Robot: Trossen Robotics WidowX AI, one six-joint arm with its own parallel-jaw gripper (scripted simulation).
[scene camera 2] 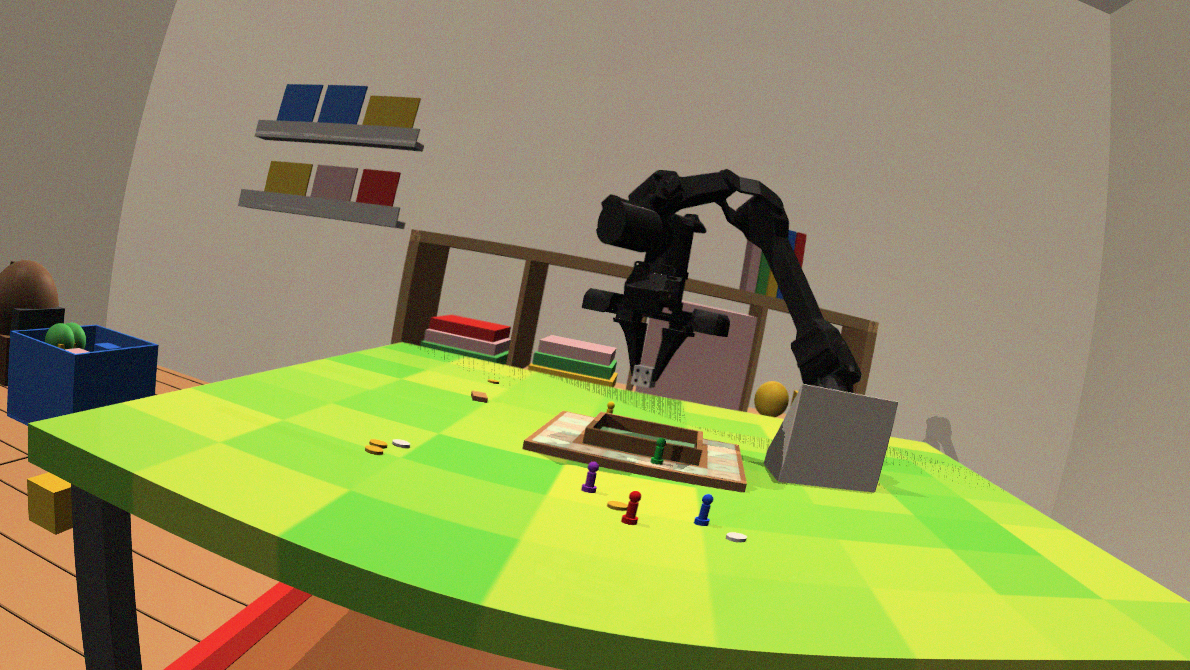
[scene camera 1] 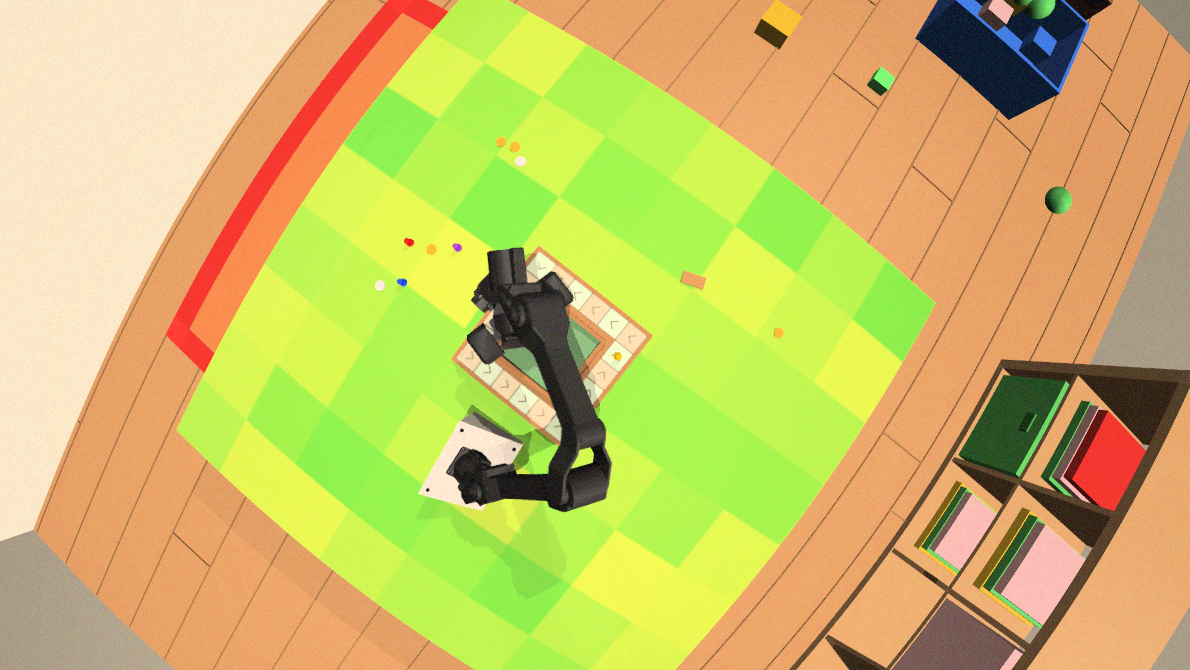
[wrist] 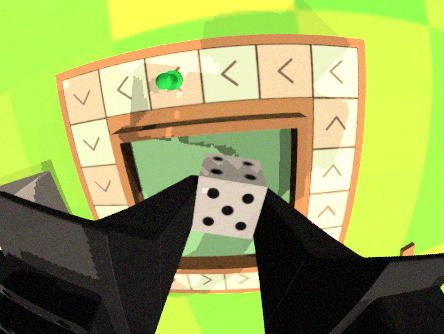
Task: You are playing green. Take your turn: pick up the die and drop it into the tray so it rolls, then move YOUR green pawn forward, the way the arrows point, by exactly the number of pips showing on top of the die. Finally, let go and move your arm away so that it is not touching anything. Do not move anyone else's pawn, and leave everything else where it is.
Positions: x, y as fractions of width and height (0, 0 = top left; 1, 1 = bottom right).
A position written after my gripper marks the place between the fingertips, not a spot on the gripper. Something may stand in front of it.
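Note:
My gripper (scene camera 2: 0.54, 0.56), (scene camera 1: 0.44, 0.48), (wrist: 0.51, 0.57), carrying white die (wrist: 0.52, 0.58). Green tray (scene camera 1: 0.49, 0.51), (wrist: 0.36, 0.49).

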